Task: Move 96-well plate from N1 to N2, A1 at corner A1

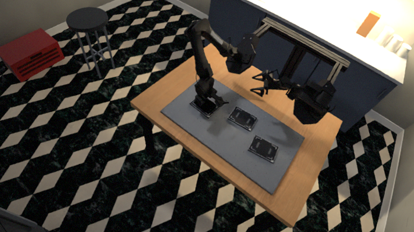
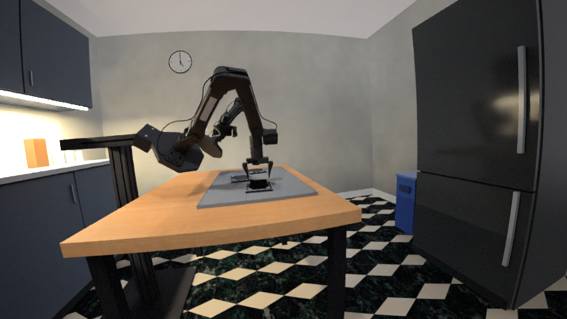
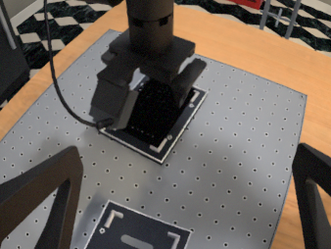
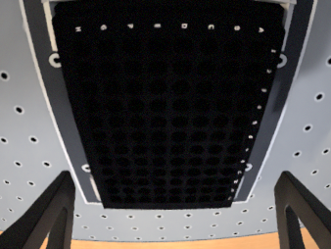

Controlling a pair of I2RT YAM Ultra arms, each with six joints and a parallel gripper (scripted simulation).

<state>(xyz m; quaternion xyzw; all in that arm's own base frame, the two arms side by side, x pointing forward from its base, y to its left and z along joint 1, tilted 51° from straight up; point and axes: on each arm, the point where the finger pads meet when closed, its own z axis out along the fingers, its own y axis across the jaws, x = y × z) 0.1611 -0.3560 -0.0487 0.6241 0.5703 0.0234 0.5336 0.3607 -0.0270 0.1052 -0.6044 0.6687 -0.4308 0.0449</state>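
Now: the black 96-well plate 30 mm below my right hand.
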